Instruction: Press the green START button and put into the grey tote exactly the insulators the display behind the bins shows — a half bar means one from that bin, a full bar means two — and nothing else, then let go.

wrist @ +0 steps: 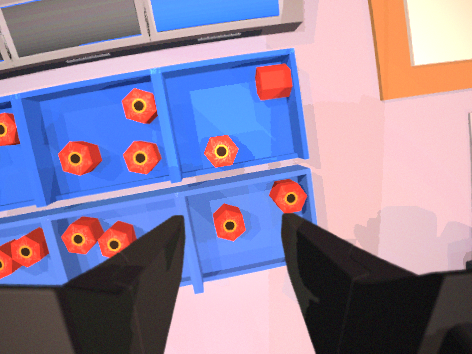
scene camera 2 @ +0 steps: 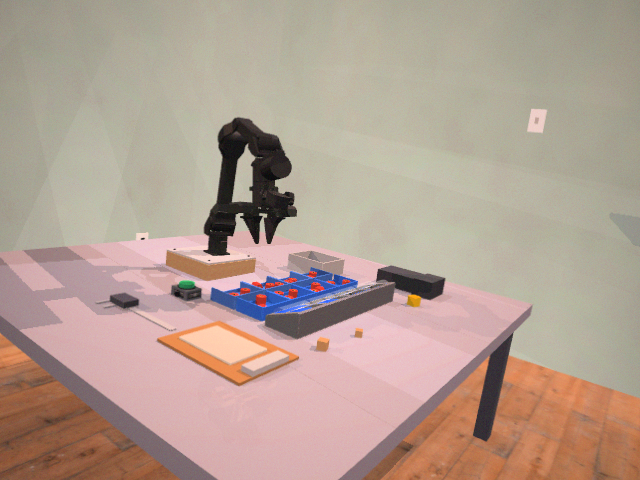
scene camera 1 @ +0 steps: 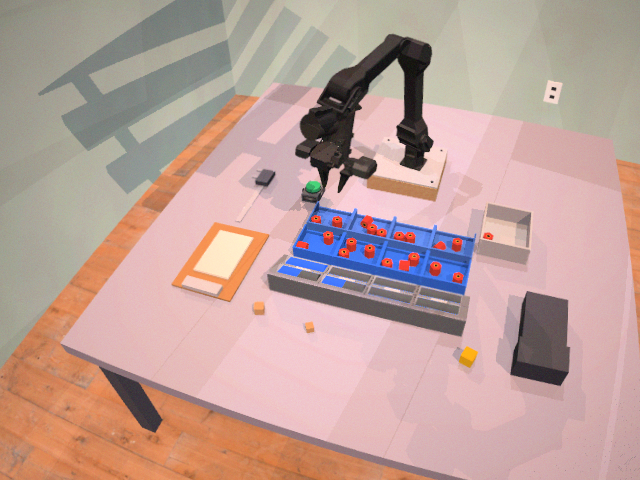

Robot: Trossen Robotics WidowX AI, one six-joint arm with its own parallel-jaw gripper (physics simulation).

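Observation:
My gripper (scene camera 1: 331,190) (scene camera 2: 263,242) (wrist: 233,225) is partly open and empty, above the robot-side edge of the blue bins (scene camera 1: 356,267) (scene camera 2: 250,310) (wrist: 167,125), near the button end. In the wrist view, one upright red insulator (wrist: 229,223) appears between the fingertips, down in the end bin; another insulator (wrist: 288,196) is near that bin's corner. The grey tote (scene camera 1: 509,254) (scene camera 2: 302,263) holds one red insulator (scene camera 1: 488,236). The display (scene camera 1: 361,304) (scene camera 2: 336,312) shows a full blue bar and a half bar in its left column, and a half bar in the second. The green button (scene camera 1: 313,186) (scene camera 2: 186,284) stands beside the gripper.
An orange clipboard (scene camera 1: 186,279) (scene camera 2: 232,376) lies left of the display. A dark adapter (scene camera 1: 265,177) (scene camera 2: 124,300) lies beyond the button. Orange cubes (scene camera 1: 258,308) (scene camera 1: 309,327), a yellow cube (scene camera 1: 468,357) (scene camera 2: 414,300) and a black block (scene camera 1: 540,335) (scene camera 2: 410,281) are on the table.

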